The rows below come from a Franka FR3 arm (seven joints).
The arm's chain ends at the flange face. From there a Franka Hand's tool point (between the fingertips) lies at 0.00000 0.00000 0.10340 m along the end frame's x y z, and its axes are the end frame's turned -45 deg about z.
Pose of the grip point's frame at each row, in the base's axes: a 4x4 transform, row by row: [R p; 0 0 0 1], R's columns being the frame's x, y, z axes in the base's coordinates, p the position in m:
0.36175 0.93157 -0.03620 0.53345; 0.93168 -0.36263 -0.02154 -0.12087; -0.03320 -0.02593 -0.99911 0.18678; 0 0 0 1
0.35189 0.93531 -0.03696 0.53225; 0.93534 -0.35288 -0.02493 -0.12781; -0.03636 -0.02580 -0.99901 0.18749; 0 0 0 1
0.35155 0.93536 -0.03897 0.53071; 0.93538 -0.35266 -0.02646 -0.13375; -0.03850 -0.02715 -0.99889 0.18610; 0 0 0 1
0.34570 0.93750 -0.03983 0.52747; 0.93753 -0.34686 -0.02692 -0.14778; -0.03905 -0.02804 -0.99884 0.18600; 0 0 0 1
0.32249 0.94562 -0.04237 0.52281; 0.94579 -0.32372 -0.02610 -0.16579; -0.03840 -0.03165 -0.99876 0.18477; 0 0 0 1
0.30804 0.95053 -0.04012 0.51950; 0.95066 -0.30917 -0.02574 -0.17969; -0.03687 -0.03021 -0.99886 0.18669; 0 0 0 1
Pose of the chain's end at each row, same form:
0.91452 0.40292 -0.03620 0.53719; 0.40238 -0.91522 -0.02154 -0.11864; -0.04181 0.00514 -0.99911 0.29009; 0 0 0 1
0.91019 0.41254 -0.03696 0.53607; 0.41186 -0.91091 -0.02493 -0.12523; -0.04395 0.00747 -0.99901 0.29079; 0 0 0 1
0.90998 0.41282 -0.03897 0.53474; 0.41205 -0.91078 -0.02646 -0.13101; -0.04642 0.00803 -0.99889 0.28939; 0 0 0 1
0.90736 0.41847 -0.03983 0.53159; 0.41767 -0.90820 -0.02692 -0.14500; -0.04744 0.00779 -0.99884 0.28928; 0 0 0 1
0.89669 0.44062 -0.04237 0.52719; 0.43987 -0.89768 -0.02610 -0.16309; -0.04953 0.00477 -0.99876 0.28804; 0 0 0 1
0.88994 0.45431 -0.04012 0.52365; 0.45360 -0.89083 -0.02574 -0.17703; -0.04743 0.00471 -0.99886 0.28997; 0 0 0 1

